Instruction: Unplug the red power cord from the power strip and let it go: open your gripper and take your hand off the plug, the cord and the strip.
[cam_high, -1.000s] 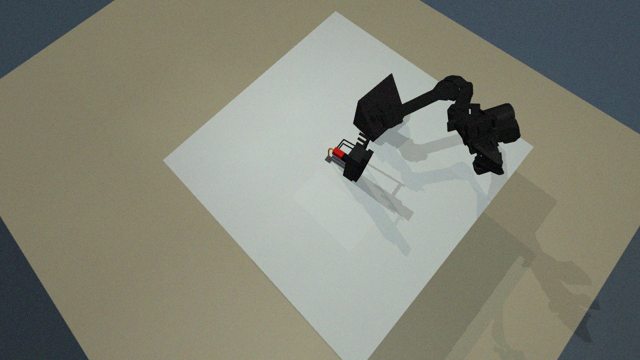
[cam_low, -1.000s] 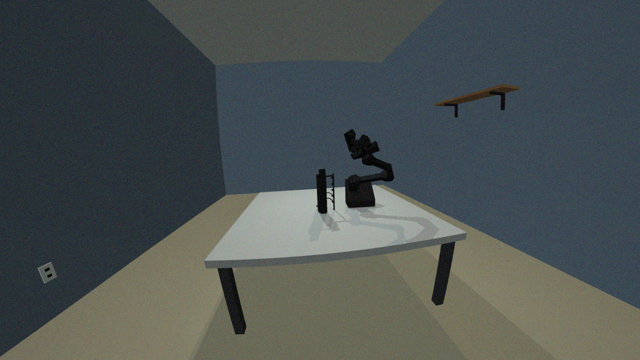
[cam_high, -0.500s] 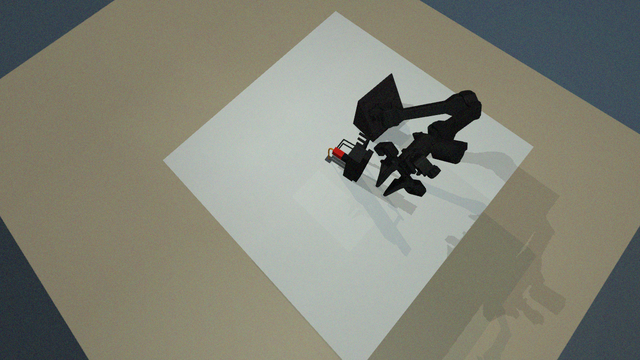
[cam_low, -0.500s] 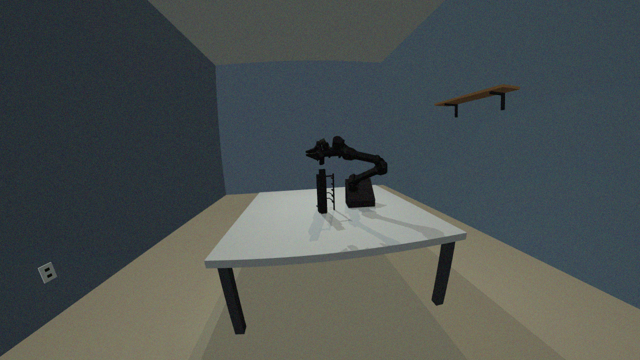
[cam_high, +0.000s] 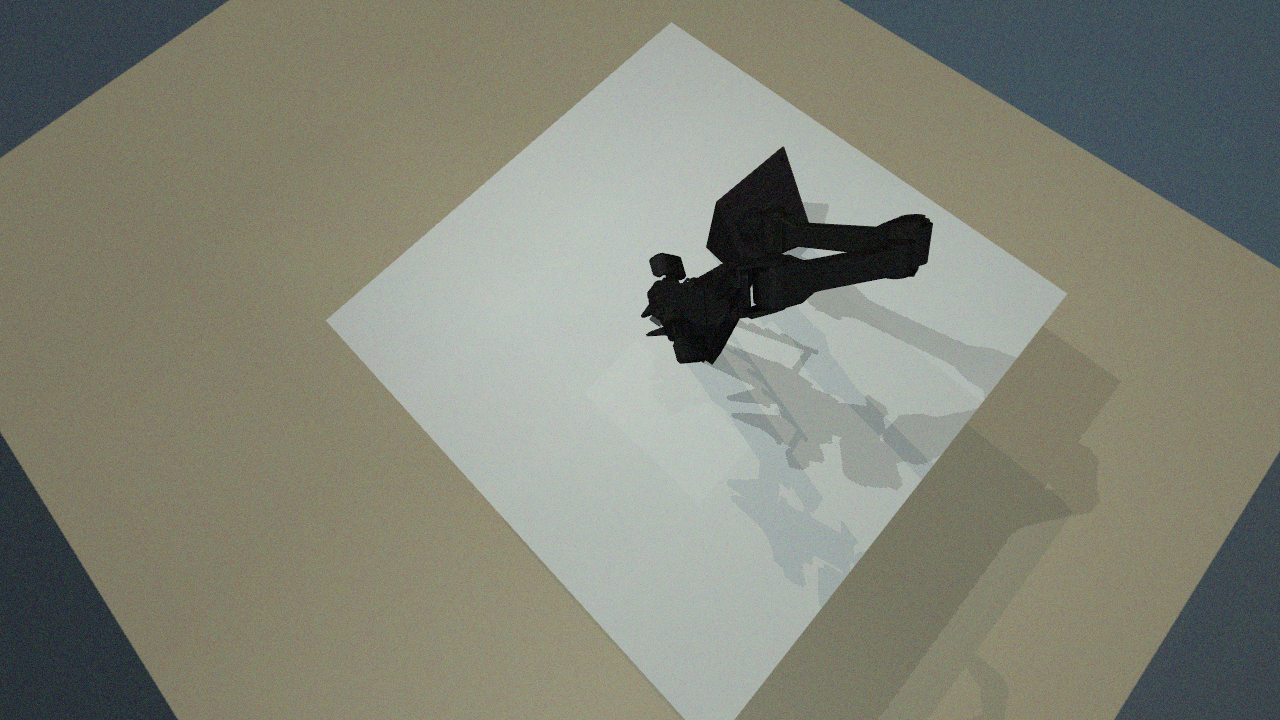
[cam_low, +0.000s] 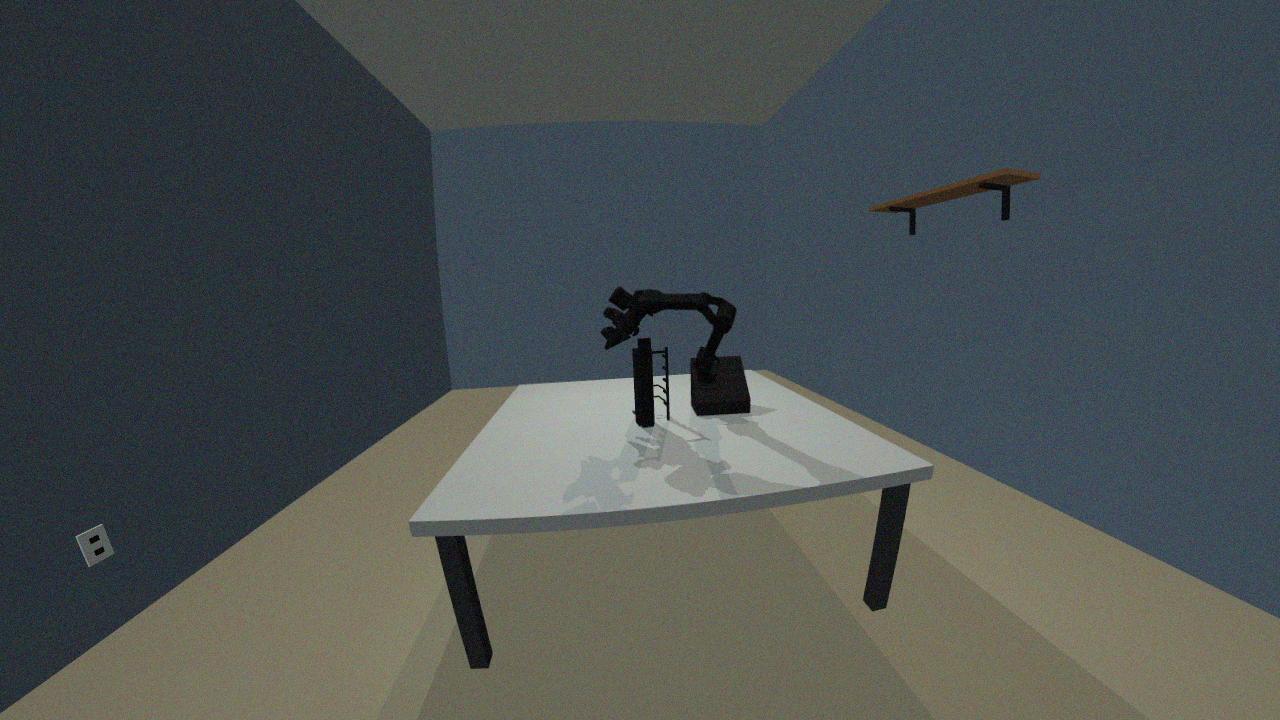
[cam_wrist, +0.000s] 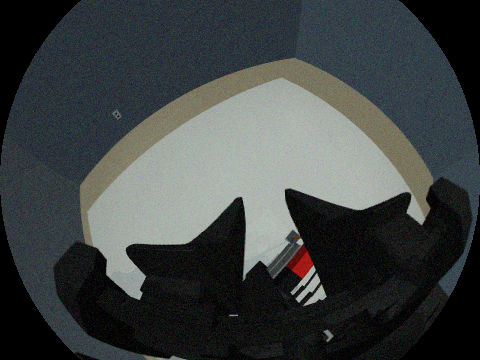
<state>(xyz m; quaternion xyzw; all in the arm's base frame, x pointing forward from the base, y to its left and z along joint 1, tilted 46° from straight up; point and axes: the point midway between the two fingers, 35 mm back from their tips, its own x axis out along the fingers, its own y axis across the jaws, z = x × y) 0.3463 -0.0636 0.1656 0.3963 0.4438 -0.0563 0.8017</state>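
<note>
Right now my gripper tip is 110 mm past the red plug and 110 mm above it. The rest, counted from my gripper tip: dark upright column: 130 mm behind, 90 mm to the left, 120 mm below.
</note>
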